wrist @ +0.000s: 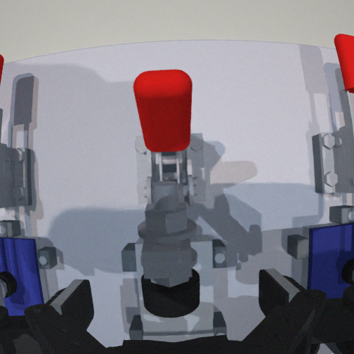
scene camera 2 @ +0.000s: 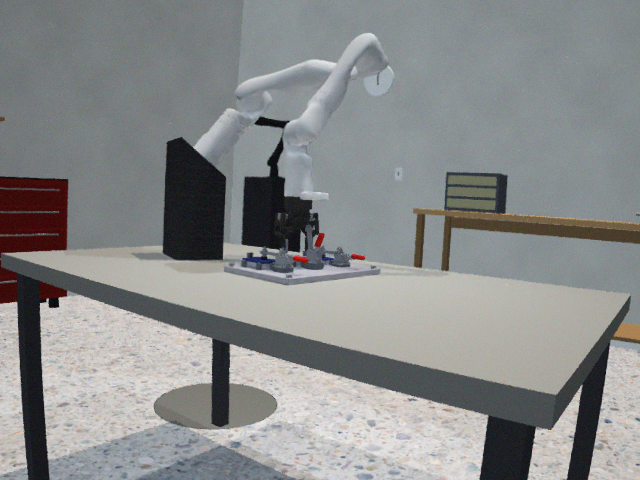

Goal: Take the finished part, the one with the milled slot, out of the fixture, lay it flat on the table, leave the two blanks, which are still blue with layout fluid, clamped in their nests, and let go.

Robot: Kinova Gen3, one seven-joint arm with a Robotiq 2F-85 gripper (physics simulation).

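Seen in the pictures: gripper, between the fingertips: [scene camera 2: 296, 252]; arm's base, origin of its link: [scene camera 2: 199, 164].
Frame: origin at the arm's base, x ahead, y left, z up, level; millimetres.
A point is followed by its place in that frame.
Note:
The finished part [wrist: 206, 309], bare grey metal, sits in the middle nest. The middle clamp's black tip and raised arm hide much of it in the wrist view, and I cannot make out its slot clearly. That clamp's red handle [scene camera 2: 320, 239] {x 484, y 40, z -191 mm} [wrist: 165, 112] stands up. One blue blank [scene camera 2: 258, 259] {x 382, y -75, z -248 mm} [wrist: 22, 275] is in the nest at the wrist view's left, another blue blank [wrist: 326, 265] at its right; black clamp tips rest on both. My gripper [scene camera 2: 298, 238] [wrist: 174, 295] is open and empty, pointing down, its fingers apart on either side of the middle nest and above it.
The fixture plate [scene camera 2: 330, 276] {x 548, y 12, z -275 mm} [wrist: 90, 175] lies on the table [scene camera 2: 413, 320] {x 921, y -199, z -284 mm}. The outer clamps' red handles [scene camera 2: 300, 259] {x 527, y -74, z -232 mm} [scene camera 2: 357, 256] {x 521, y 148, z -235 mm} lie low. The middle clamp's upright arm [scene camera 2: 309, 238] stands close to my fingers. A black pedestal [scene camera 2: 193, 206] {x 92, y -79, z -128 mm} stands on the table.

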